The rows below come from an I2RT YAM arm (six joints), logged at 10 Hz.
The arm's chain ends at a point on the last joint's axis. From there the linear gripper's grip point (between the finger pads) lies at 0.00 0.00 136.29 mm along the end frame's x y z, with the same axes.
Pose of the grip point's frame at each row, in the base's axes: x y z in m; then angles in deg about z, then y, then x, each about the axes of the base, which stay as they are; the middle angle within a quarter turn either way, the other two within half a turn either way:
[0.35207 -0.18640 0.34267 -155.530 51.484 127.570]
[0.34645 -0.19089 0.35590 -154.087 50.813 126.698]
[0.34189 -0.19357 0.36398 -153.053 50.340 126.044]
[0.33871 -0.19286 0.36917 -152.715 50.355 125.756]
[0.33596 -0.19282 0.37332 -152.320 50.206 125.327]
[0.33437 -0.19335 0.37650 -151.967 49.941 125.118]
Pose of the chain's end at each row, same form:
[0.24543 -0.11913 0.39442 -155.530 51.484 127.570]
[0.24081 -0.12184 0.40736 -154.087 50.813 126.698]
[0.23697 -0.12324 0.41516 -153.053 50.340 126.044]
[0.23377 -0.12229 0.41998 -152.715 50.355 125.756]
[0.23124 -0.12165 0.42376 -152.320 50.206 125.327]
[0.23006 -0.12160 0.42696 -151.967 49.941 125.118]

